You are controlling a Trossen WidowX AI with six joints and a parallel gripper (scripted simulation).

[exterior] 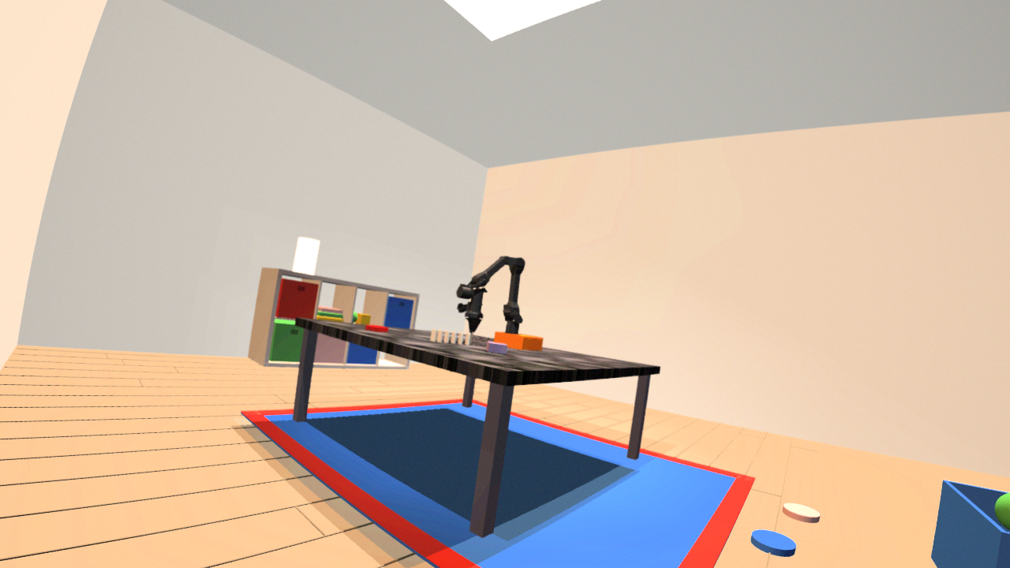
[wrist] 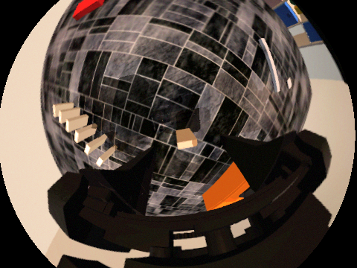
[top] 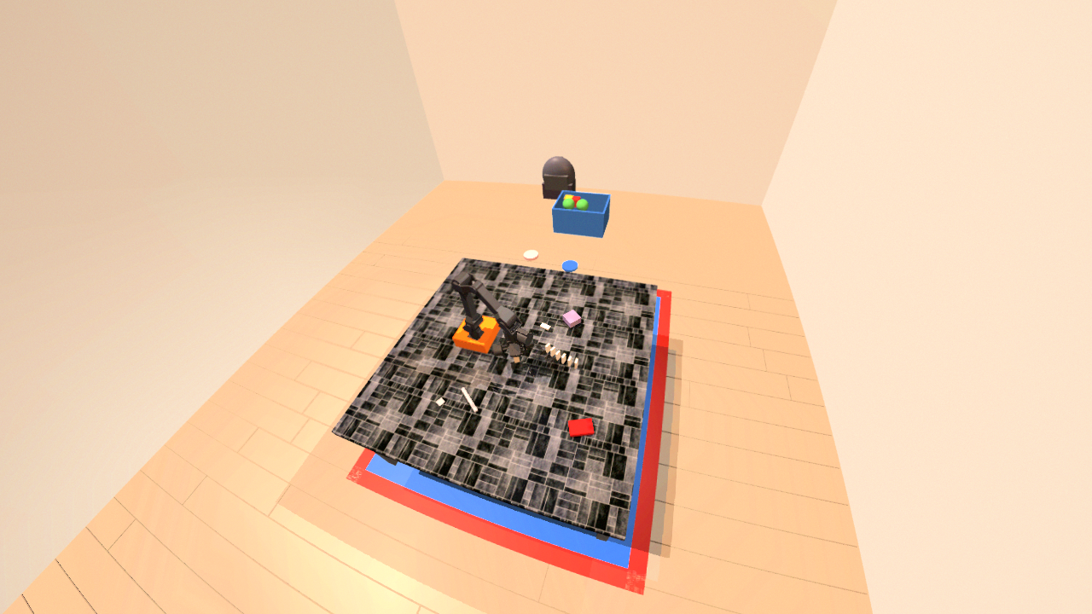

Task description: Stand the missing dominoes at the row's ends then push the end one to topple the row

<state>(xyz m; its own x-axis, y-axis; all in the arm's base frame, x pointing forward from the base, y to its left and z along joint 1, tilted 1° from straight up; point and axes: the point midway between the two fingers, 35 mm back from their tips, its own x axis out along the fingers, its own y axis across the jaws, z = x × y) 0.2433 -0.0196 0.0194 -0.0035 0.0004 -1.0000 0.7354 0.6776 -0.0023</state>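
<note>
My gripper tip is 140 mm short of the pink block, 350 mm to the right of it and 30 mm above it. The rest, counted from my gripper tip: red block: 410 mm ahead, 180 mm to the right, 40 mm below; white stick: 90 mm behind, 270 mm to the right, 40 mm below.
</note>
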